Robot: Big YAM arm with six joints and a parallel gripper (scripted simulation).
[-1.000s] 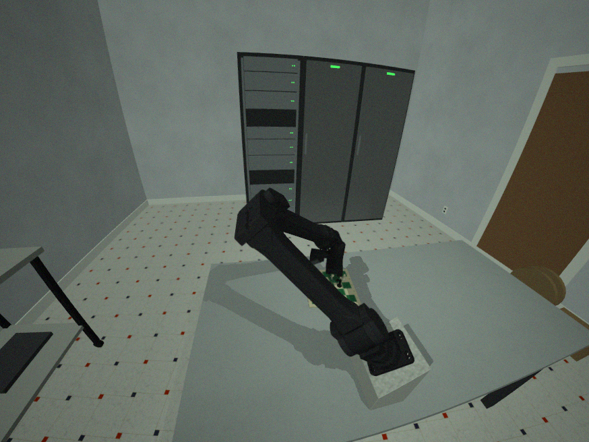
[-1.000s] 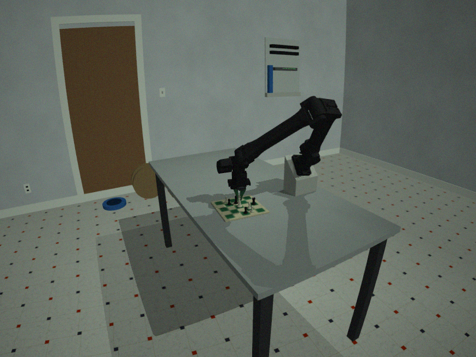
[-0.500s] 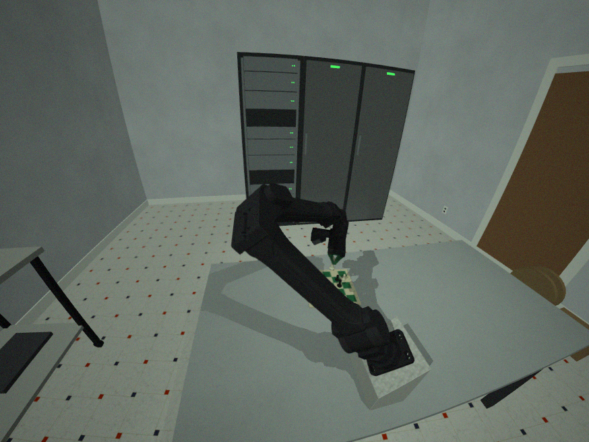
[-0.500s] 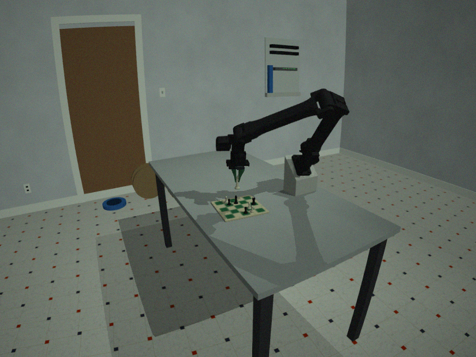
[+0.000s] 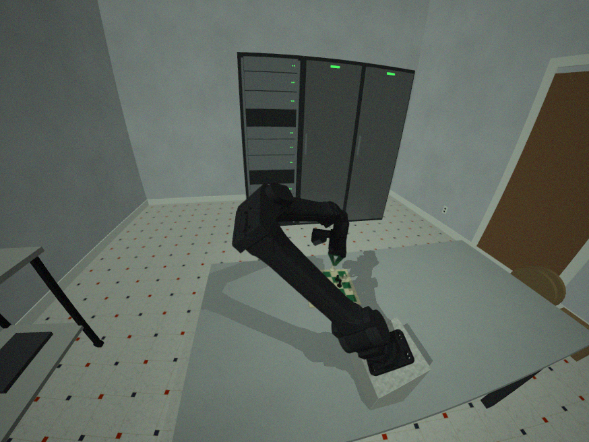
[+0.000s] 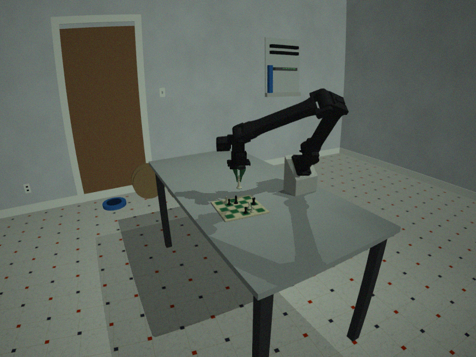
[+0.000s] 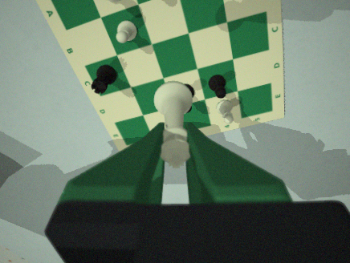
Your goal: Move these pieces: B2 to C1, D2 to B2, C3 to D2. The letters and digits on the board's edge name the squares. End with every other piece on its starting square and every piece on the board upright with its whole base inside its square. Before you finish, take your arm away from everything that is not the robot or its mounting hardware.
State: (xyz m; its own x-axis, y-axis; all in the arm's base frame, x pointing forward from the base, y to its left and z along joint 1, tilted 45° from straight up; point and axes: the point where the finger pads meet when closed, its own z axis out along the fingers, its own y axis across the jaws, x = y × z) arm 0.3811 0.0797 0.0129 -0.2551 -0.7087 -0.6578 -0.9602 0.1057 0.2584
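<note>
My gripper is now 14 cm above the chessboard. The rest, counted from my hand: tall white piece (1 cm to the left, 1 cm below).
</note>
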